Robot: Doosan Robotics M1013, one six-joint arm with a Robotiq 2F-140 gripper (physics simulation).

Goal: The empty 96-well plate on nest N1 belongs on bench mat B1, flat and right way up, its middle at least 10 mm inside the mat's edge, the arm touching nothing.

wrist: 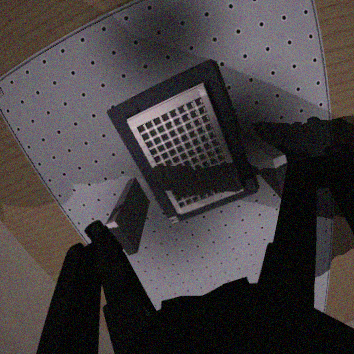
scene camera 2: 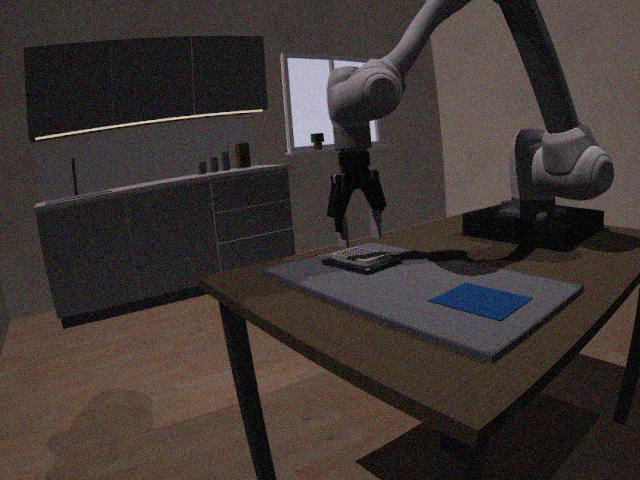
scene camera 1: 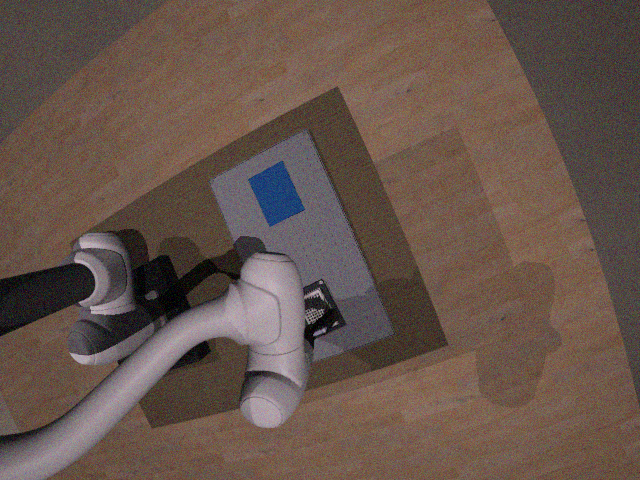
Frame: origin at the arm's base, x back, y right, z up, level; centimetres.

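Where they show: gripper, fingertip midpoint: [wrist: 191,169] [scene camera 2: 360,241] [scene camera 1: 314,315]; arm's base, link origin: [scene camera 2: 533,214] [scene camera 1: 148,319].
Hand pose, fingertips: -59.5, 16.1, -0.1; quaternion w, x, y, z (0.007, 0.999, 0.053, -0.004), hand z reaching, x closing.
Each offset is from my fingertips to the centre of the thing, as dx, dy, dz. Level surfaces: height alone.
The pale 96-well plate {+0.0, +0.1, -3.7} [scene camera 1: 314,313] [scene camera 2: 355,253] [wrist: 185,137] sits flat, wells up, in the dark nest N1 {+0.0, +0.1, -4.8} [scene camera 1: 337,319] [scene camera 2: 366,269] [wrist: 223,92]; a shadow crosses its lower half in the wrist view. The blue bench mat B1 {dz -5.3} [scene camera 1: 276,193] [scene camera 2: 480,300] lies flat and bare, apart from the nest. My gripper [scene camera 2: 360,235] [wrist: 191,169] is open and empty. Its fingertips are above the plate, spread wide to either side of it, and seem not to touch it. In scene camera 1 the arm hides the gripper and part of the nest.
Nest and mat are on a grey perforated board {dz -5.5} [scene camera 1: 330,248] [scene camera 2: 408,304] [wrist: 75,125] on the wooden table {dz -6.8} [scene camera 1: 413,304] [scene camera 2: 330,335]. The arm's black base [scene camera 2: 573,227] stands at the table's back right in scene camera 2. Cabinets [scene camera 2: 170,232] stand beyond the table.
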